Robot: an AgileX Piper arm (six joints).
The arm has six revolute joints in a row. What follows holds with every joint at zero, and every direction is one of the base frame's.
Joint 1 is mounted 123.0 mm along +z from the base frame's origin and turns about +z.
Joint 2 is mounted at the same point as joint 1 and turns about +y.
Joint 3 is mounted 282.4 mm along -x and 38.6 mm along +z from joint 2 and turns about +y.
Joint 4 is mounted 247.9 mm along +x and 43.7 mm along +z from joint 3 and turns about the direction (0.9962, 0, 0.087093).
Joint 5 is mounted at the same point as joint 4 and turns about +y.
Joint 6 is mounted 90.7 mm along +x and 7.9 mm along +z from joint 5 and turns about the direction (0.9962, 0, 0.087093).
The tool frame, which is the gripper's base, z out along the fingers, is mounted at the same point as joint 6; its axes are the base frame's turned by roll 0.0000, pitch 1.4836 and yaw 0.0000 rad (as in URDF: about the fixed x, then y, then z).
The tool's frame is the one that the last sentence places.
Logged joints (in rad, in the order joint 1, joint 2, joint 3, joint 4, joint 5, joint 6), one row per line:
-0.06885, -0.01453, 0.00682, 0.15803, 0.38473, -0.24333
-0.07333, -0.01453, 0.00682, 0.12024, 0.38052, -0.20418
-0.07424, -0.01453, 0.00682, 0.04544, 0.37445, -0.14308
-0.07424, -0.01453, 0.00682, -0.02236, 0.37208, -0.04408
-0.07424, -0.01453, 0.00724, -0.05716, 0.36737, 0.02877
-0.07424, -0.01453, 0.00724, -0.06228, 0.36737, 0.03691
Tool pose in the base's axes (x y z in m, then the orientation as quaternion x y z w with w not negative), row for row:
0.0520, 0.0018, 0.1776, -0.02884, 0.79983, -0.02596, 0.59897
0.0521, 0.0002, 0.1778, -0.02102, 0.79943, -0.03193, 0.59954
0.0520, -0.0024, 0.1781, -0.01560, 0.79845, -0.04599, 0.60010
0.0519, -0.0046, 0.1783, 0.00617, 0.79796, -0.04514, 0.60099
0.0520, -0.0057, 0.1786, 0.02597, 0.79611, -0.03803, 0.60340
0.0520, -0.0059, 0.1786, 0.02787, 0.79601, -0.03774, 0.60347
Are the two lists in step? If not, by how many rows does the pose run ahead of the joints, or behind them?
They are in step.
